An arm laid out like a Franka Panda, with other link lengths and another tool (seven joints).
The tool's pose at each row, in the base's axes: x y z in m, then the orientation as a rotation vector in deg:
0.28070 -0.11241 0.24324 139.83 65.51 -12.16
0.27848 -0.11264 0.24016 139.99 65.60 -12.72
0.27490 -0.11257 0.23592 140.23 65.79 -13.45
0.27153 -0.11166 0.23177 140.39 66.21 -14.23
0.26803 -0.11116 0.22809 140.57 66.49 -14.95
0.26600 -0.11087 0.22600 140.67 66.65 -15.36
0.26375 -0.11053 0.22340 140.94 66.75 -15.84
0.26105 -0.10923 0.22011 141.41 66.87 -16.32
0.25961 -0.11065 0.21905 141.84 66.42 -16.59
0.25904 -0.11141 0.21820 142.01 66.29 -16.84
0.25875 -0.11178 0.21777 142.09 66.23 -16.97
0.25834 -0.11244 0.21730 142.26 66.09 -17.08
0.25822 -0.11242 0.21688 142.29 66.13 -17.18
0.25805 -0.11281 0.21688 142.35 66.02 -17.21
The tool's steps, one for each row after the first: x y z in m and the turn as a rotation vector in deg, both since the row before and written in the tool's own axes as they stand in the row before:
-0.00063 -0.00254 0.00276 0.36 -0.25 -0.11
-0.00091 -0.00410 0.00363 0.52 -0.29 -0.19
-0.00019 -0.00436 0.00322 0.53 -0.28 -0.37
-0.00067 -0.00406 0.00302 0.49 -0.28 -0.26
-0.00039 -0.00233 0.00173 0.28 -0.16 -0.15
-0.00031 -0.00266 0.00218 0.43 -0.15 -0.08
0.00032 -0.00373 0.00241 0.60 -0.06 -0.05
-0.00153 -0.00058 0.00159 0.35 -0.12 0.35
-0.00060 -0.00022 0.00111 0.20 -0.12 0.09
-0.00029 -0.00012 0.00055 0.10 -0.06 0.04
-0.00055 -0.00005 0.00072 0.15 -0.04 0.11
0.00008 -0.00021 0.00037 0.07 -0.04 -0.04
-0.00038 0.00010 0.00017 0.03 -0.03 0.08

